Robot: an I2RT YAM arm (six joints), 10 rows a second.
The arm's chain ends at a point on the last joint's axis. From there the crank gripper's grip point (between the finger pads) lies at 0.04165 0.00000 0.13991 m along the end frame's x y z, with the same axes.
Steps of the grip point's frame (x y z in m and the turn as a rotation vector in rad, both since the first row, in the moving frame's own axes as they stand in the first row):
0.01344, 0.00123, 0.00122, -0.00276, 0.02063, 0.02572
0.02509, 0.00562, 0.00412, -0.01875, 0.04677, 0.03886
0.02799, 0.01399, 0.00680, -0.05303, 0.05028, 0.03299
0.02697, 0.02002, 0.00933, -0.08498, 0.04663, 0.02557
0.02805, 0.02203, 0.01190, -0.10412, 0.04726, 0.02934
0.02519, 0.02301, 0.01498, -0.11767, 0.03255, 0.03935
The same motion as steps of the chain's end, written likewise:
0.01058, -0.00026, 0.00211, -0.00276, 0.02063, 0.02572
0.01868, 0.00127, 0.00626, -0.01875, 0.04677, 0.03886
0.02116, 0.00515, 0.00930, -0.05303, 0.05028, 0.03299
0.02067, 0.00709, 0.01197, -0.08498, 0.04663, 0.02557
0.02173, 0.00628, 0.01484, -0.10412, 0.04726, 0.02934
0.02103, 0.00495, 0.01747, -0.11767, 0.03255, 0.03935

